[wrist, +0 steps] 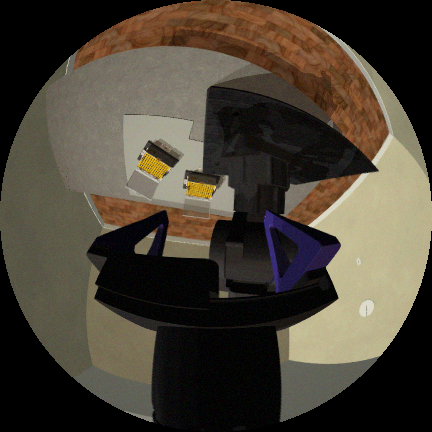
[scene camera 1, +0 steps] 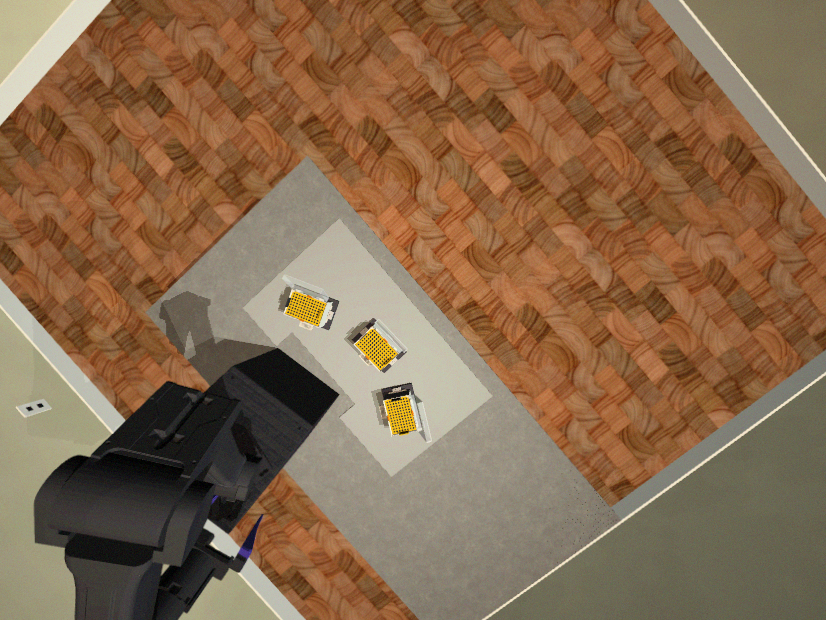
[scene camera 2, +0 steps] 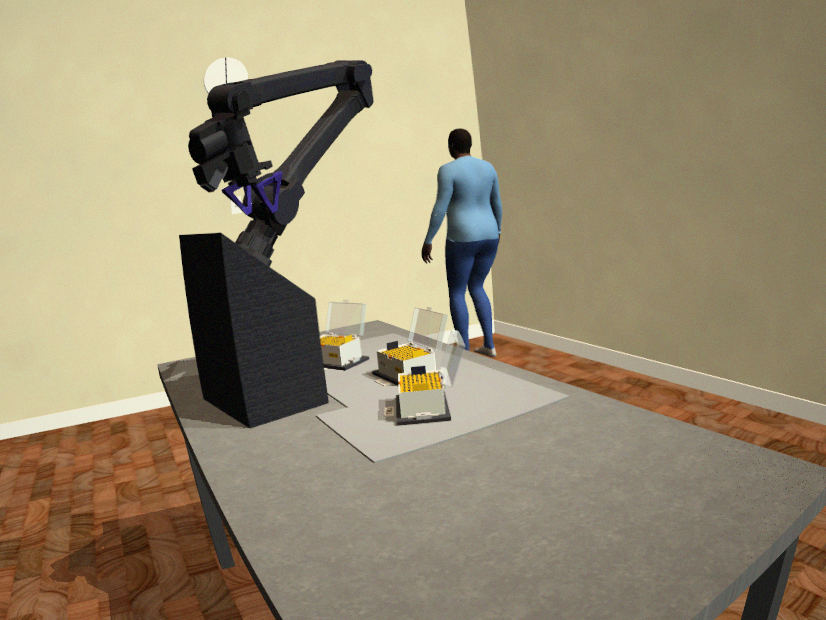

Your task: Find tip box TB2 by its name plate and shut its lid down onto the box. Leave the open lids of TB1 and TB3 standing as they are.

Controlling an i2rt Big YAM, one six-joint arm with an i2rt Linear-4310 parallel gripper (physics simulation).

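Pixels of known places: gripper, fingertip midpoint: (wrist: 215, 215) (scene camera 1: 241, 503) (scene camera 2: 261, 213); arm's base, link origin: (wrist: 258, 155) (scene camera 2: 246, 261).
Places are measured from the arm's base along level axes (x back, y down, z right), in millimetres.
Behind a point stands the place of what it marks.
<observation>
Three white tip boxes with yellow racks stand with clear lids open; their name plates are too small to read, so I cannot tell which is TB2. The far box (scene camera 1: 306, 308) (scene camera 2: 340, 350) {x -228, y 278, z -196 mm} has its lid (scene camera 1: 306, 285) {x -297, y 182, z -304 mm} (scene camera 2: 345, 318) {x -279, y 224, z -313 mm} up. The middle box (scene camera 1: 376, 347) {x -349, y 268, z -42 mm} (scene camera 2: 405, 360) (wrist: 200, 190) {x -349, y 268, z -43 mm} has its lid (scene camera 1: 392, 338) {x -425, y 182, z -47 mm} (scene camera 2: 427, 324) {x -418, y 216, z -65 mm} up. The near box (scene camera 1: 400, 415) {x -296, y 269, z 183 mm} (scene camera 2: 421, 400) (wrist: 154, 166) {x -296, y 269, z 175 mm} has its lid (scene camera 1: 424, 421) {x -374, y 182, z 206 mm} (wrist: 142, 184) {x -366, y 224, z 203 mm} leaning outward. My gripper (scene camera 2: 261, 212) {x -37, y -97, z 54 mm} (wrist: 215, 215) {x -37, y -97, z 54 mm} is open and empty, high up beside the pedestal, away from the boxes.
The boxes stand on a light mat (scene camera 1: 440, 373) {x -470, y 326, z 149 mm} (scene camera 2: 493, 400) {x -437, y 326, z 224 mm} on a grey table (scene camera 1: 493, 493) {x -404, y 329, z 600 mm} (scene camera 2: 533, 513) {x -274, y 329, z 656 mm}. A tall black pedestal (scene camera 1: 286, 383) {x -87, y 182, z -98 mm} (scene camera 2: 273, 347) {x -27, y 175, z 75 mm} (wrist: 240, 120) {x 39, y -50, z 67 mm} stands beside the mat. A person (scene camera 2: 472, 200) stands beyond the table's far side in scene camera 2.
</observation>
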